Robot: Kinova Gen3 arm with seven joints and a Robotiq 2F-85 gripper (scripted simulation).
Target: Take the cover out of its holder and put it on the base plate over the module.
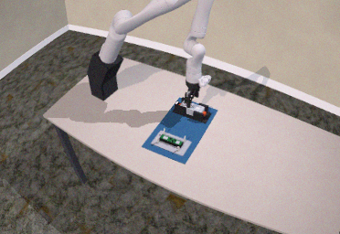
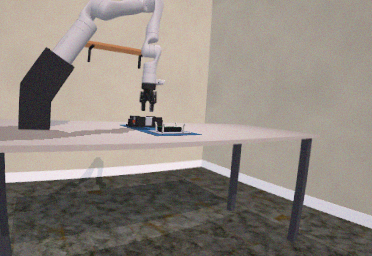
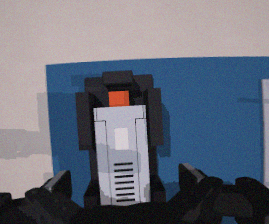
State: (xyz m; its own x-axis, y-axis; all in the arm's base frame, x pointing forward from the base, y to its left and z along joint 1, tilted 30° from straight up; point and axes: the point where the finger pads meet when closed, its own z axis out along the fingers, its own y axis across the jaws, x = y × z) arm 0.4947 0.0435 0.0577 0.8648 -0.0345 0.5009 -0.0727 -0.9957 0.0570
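The light grey cover is 60 mm below my hand.
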